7 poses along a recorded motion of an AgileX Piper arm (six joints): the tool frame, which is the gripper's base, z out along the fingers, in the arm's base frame.
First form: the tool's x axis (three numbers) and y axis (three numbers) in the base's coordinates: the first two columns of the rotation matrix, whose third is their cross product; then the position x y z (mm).
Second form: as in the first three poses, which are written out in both.
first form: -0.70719, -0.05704, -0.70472, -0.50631, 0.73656, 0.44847, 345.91, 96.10, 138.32
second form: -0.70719, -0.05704, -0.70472, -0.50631, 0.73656, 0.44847, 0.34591, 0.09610, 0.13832
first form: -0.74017, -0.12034, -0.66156, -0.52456, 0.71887, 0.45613, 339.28, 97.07, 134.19
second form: -0.74017, -0.12034, -0.66156, -0.52456, 0.71887, 0.45613, 0.33928, 0.09707, 0.13419
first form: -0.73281, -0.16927, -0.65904, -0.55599, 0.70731, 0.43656, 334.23, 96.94, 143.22
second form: -0.73281, -0.16927, -0.65904, -0.55599, 0.70731, 0.43656, 0.33423, 0.09694, 0.14322
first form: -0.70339, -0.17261, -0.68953, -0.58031, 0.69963, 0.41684, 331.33, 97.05, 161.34
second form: -0.70339, -0.17261, -0.68953, -0.58031, 0.69963, 0.41684, 0.33133, 0.09705, 0.16134
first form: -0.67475, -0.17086, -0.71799, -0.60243, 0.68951, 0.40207, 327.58, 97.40, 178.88
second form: -0.67475, -0.17086, -0.71799, -0.60243, 0.68951, 0.40207, 0.32758, 0.09740, 0.17888
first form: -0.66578, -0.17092, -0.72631, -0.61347, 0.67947, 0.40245, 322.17, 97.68, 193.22
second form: -0.66578, -0.17092, -0.72631, -0.61347, 0.67947, 0.40245, 0.32217, 0.09768, 0.19322
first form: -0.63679, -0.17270, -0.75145, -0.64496, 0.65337, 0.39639, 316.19, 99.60, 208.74
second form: -0.63679, -0.17270, -0.75145, -0.64496, 0.65337, 0.39639, 0.31619, 0.09960, 0.20874
